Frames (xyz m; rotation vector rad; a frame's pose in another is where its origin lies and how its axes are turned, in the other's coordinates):
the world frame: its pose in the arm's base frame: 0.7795 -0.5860 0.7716 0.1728 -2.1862 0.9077
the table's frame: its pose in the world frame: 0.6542 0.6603 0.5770 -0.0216 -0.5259 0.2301
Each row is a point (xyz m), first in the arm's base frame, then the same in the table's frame.
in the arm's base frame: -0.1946 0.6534 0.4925
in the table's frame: -0.1367 0.8093 -0.6370
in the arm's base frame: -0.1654 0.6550 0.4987
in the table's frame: -0.1638 0.8014 -0.6467
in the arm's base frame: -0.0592 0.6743 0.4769
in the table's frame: -0.2728 0.8114 -0.6590
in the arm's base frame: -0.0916 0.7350 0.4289
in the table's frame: -0.2539 0.8931 -0.6602
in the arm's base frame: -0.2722 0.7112 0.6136
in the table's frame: -0.0361 0.7869 -0.7528
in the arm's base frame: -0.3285 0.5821 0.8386
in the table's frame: 0.0731 0.5549 -0.8217
